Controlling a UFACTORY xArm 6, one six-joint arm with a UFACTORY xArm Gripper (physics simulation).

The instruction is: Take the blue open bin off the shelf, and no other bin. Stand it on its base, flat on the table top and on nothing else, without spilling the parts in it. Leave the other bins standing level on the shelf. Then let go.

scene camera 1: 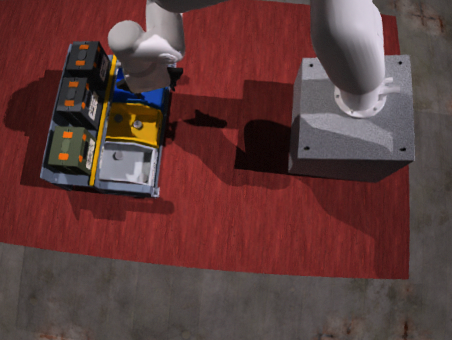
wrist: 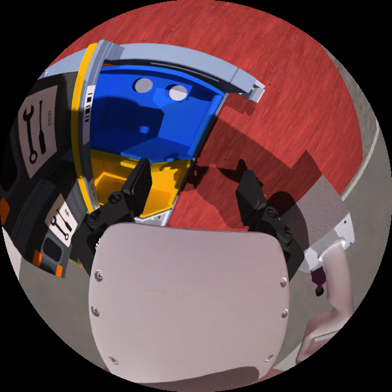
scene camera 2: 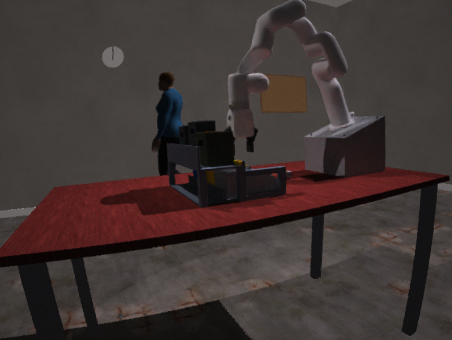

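Where they show: gripper, fingertip midpoint: [scene camera 1: 156, 89] [scene camera 2: 241, 153]; arm's base, origin of the base link: [scene camera 2: 341, 125].
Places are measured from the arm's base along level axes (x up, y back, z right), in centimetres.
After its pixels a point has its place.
The blue open bin [scene camera 1: 145, 96] @[x -19.3, y -55.7, z 11.1 cm] [scene camera 2: 195, 174] @[x -16.0, y -66.3, z 15.3 cm] [wrist: 185, 125] sits level at one end of the shelf's lower front row, with two round grey parts [wrist: 143, 85] [wrist: 178, 92] inside. The yellow bin [scene camera 1: 130, 132] @[x -19.3, y -59.9, z 0.2 cm] [wrist: 160, 195] stands beside it, then the light grey bin [scene camera 1: 117, 167] @[x -19.3, y -63.4, z -9.9 cm] [wrist: 155, 219]. The grey-blue shelf [scene camera 1: 125, 190] @[x -11.8, y -58.9, z -18.1 cm] [scene camera 2: 183, 156] @[x -7.5, y -77.5, z -1.3 cm] [wrist: 175, 54] holds all three. My gripper [scene camera 1: 151, 87] @[x -9.3, y -50.5, z 8.0 cm] [scene camera 2: 241, 142] [wrist: 196, 174] is open and empty, above the bins' front edge near the blue bin. It partly hides the blue bin in scene camera 1.
Two black cases [scene camera 1: 82, 56] @[x 2.2, y -67.4, z 13.5 cm] [scene camera 1: 75, 95] @[x 3.0, y -67.8, z 2.3 cm] and a green case [scene camera 1: 67, 150] @[x -0.4, y -70.4, z -10.1 cm] [scene camera 2: 215, 147] @[x -4.8, y -73.0, z -13.5 cm] stand on the shelf's raised back row, behind a yellow-edged rail [scene camera 1: 102, 125] @[x -9.1, y -64.8, z -1.1 cm] [wrist: 77, 115]. The robot's grey pedestal [scene camera 1: 350, 125] @[x -0.8, y -3.5, z -7.5 cm] [scene camera 2: 325, 150] @[x -10.3, y -14.4, z -1.9 cm] [wrist: 325, 200] stands on the red table [scene camera 1: 225, 225] @[x -20.2, y -34.1, z -27.1 cm] [scene camera 2: 125, 220] @[x -20.2, y -99.9, z -15.0 cm] [wrist: 280, 65].
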